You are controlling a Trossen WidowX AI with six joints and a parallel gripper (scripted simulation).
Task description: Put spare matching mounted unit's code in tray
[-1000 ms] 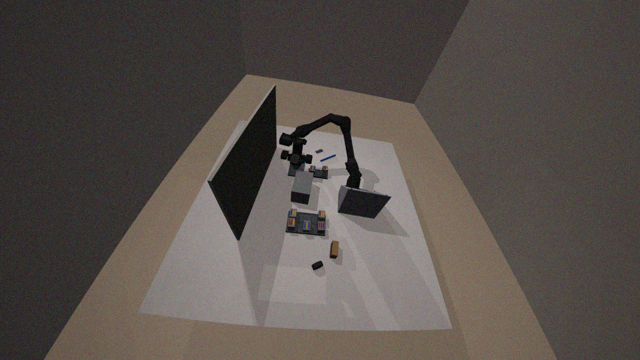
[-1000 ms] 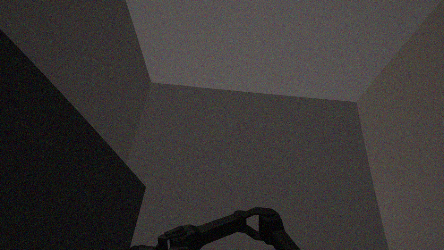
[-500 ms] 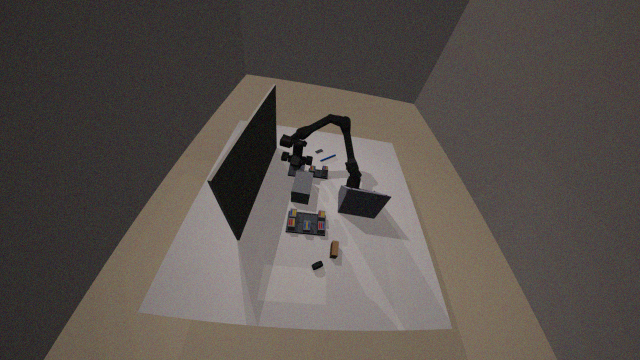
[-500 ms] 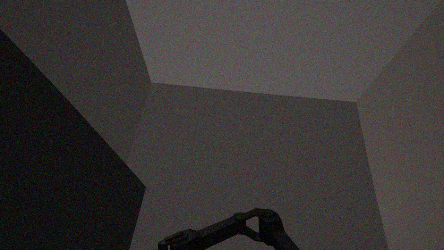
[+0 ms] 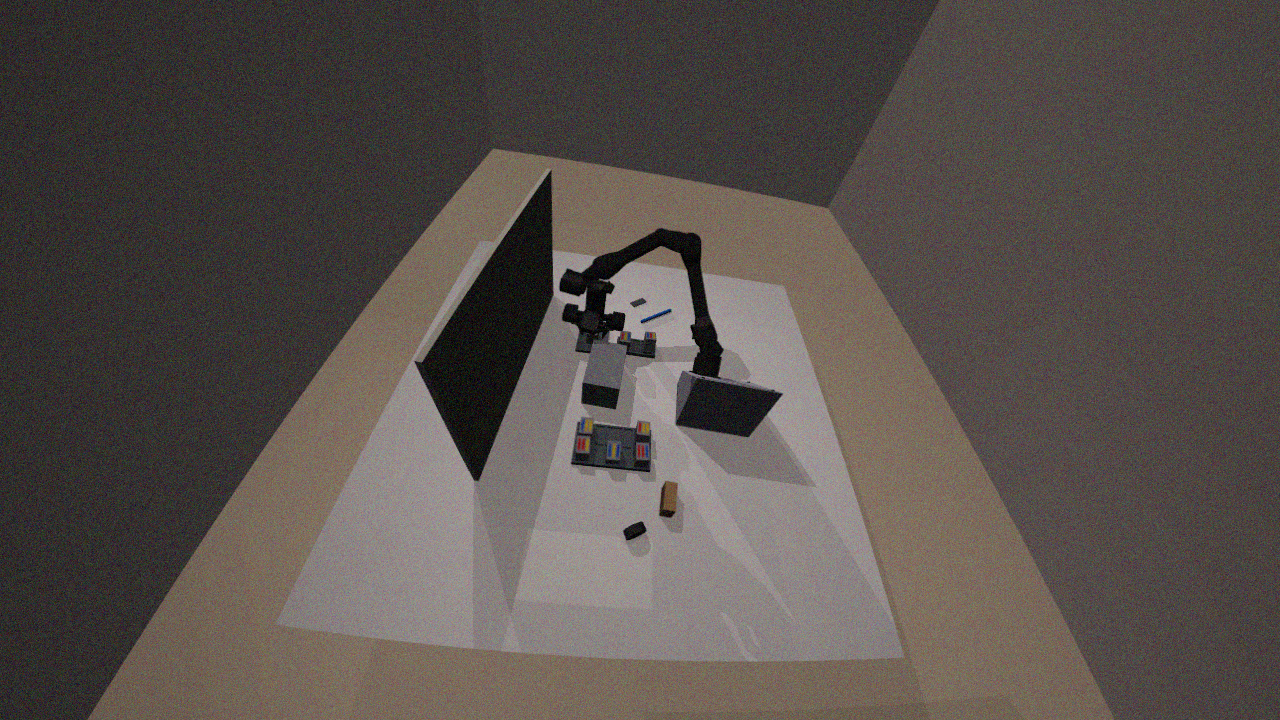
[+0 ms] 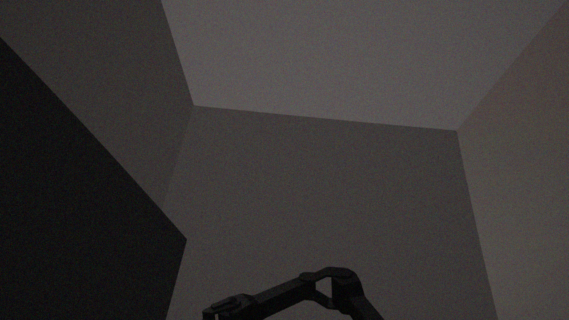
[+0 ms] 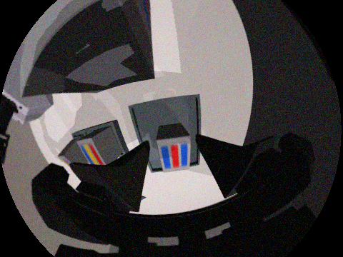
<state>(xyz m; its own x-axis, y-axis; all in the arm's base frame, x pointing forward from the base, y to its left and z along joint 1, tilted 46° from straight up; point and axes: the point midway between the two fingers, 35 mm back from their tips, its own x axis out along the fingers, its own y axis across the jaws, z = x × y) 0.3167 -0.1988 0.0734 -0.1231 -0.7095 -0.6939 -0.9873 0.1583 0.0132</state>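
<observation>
Now: the grey spare 1 cm to the right of my gripper tip and 1 cm above it. Also, from my gripper tip: grey mounted unit: 4 cm behind, 18 cm to the left, 3 cm above; then flat tray: 1 cm to the right, 2 cm below; then blue pen: 22 cm behind, 15 cm to the right, 2 cm below.
</observation>
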